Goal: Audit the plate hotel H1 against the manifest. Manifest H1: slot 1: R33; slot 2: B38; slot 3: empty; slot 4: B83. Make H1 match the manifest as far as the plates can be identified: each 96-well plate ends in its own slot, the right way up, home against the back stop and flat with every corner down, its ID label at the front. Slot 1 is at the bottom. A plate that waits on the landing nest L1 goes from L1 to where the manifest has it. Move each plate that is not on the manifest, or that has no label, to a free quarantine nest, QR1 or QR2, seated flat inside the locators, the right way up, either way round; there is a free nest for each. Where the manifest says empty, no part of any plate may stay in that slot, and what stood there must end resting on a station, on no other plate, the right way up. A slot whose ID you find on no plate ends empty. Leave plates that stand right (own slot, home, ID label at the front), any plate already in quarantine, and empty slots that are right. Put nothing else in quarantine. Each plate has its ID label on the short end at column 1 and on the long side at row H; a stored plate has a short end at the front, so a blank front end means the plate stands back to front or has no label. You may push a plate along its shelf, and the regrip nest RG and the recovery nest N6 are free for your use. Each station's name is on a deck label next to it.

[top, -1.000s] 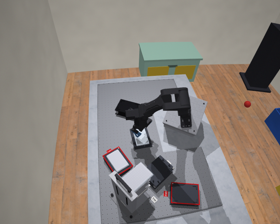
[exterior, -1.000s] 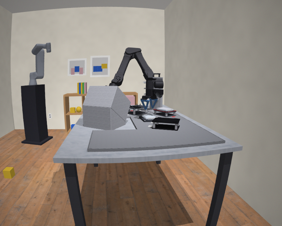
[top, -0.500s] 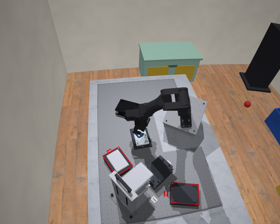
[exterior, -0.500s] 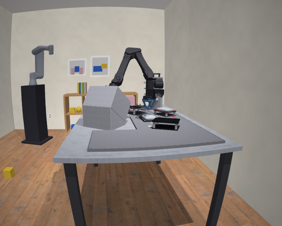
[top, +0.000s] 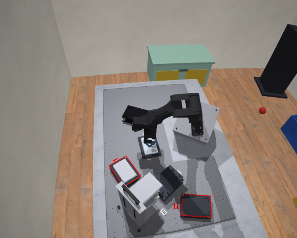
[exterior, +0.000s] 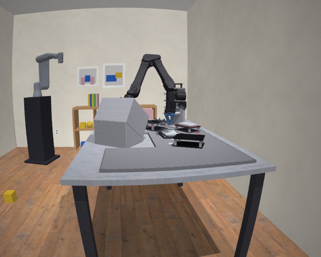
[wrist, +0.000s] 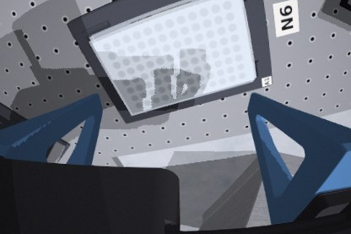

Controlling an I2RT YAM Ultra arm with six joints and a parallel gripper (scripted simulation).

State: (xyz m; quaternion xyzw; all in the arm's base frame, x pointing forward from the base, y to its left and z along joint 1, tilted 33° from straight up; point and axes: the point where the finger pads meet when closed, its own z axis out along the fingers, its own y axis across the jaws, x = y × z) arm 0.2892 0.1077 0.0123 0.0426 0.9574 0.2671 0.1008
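Right now my hand is 8 cm above the flat dark nest N6. The rest, counted from my hand: quarantine nest QR1: 13 cm ahead, 20 cm to the left, 5 cm below; black landing nest L1: 11 cm ahead, 24 cm to the right, 4 cm below; deck label N6: 3 cm ahead, 10 cm to the right, 9 cm below.
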